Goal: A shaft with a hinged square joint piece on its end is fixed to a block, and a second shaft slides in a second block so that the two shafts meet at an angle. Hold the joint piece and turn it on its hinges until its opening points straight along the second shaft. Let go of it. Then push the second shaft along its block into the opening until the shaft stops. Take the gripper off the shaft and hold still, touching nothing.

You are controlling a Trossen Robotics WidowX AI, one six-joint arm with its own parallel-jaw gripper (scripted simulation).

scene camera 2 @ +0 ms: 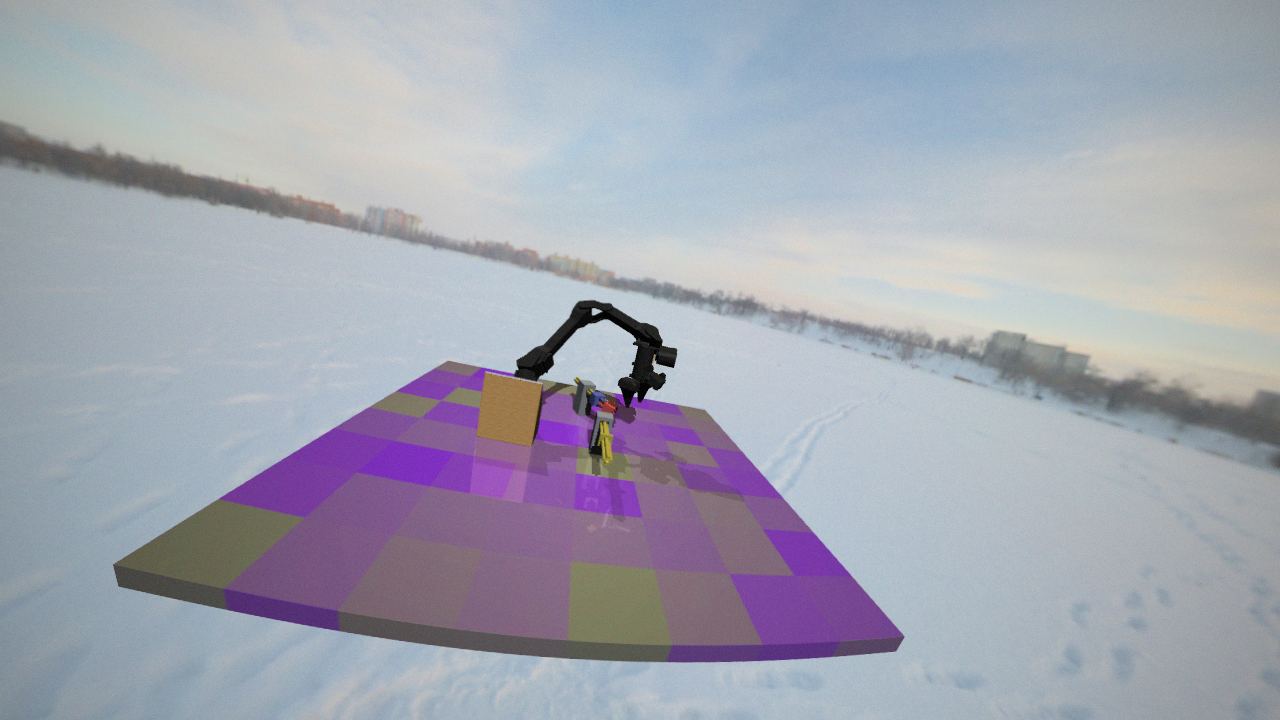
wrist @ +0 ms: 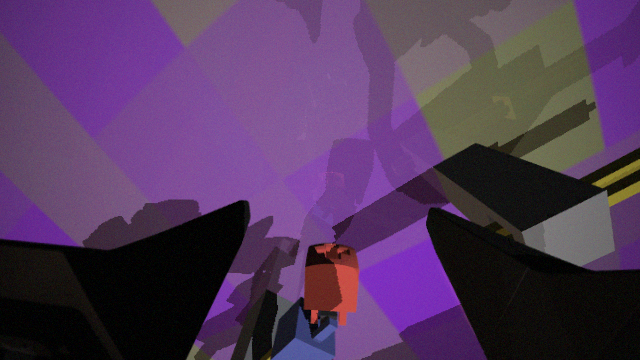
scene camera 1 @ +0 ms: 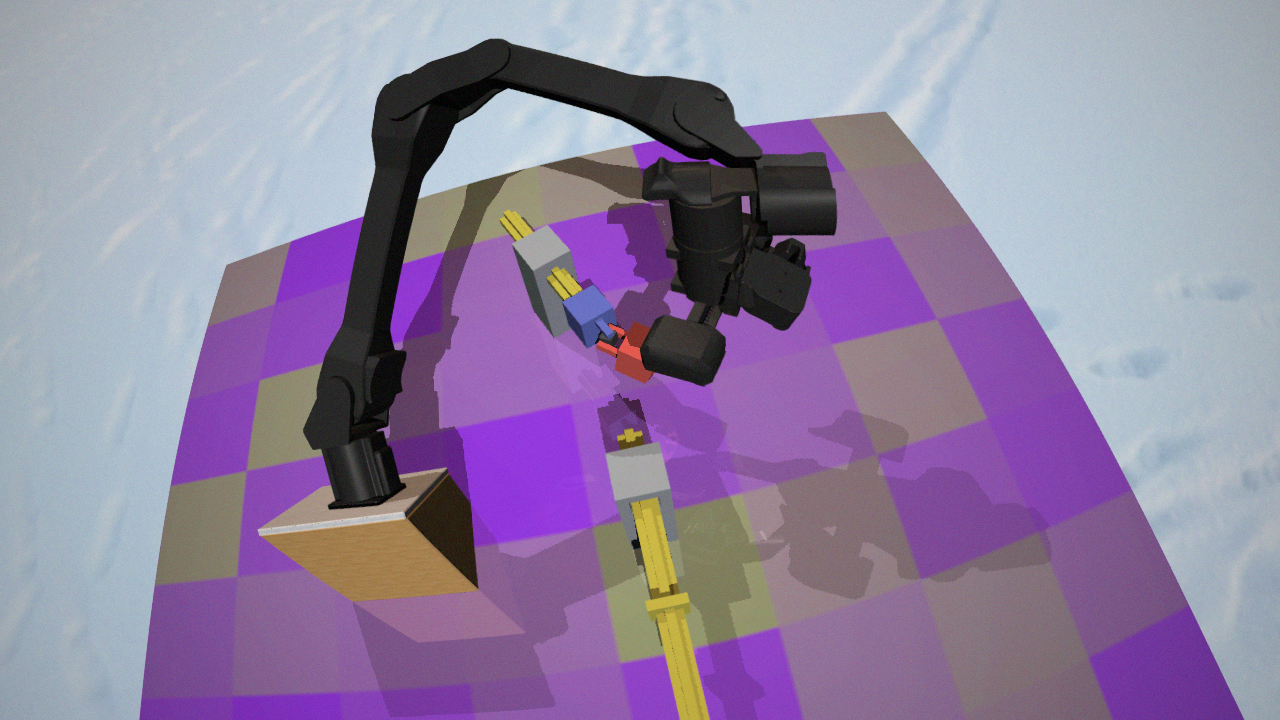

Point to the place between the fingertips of my gripper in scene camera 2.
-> At 633, 405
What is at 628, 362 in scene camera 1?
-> A red square joint piece.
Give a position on a red square joint piece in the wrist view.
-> At 331, 271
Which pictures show my gripper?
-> Scene camera 2, the wrist view and scene camera 1: all of them.
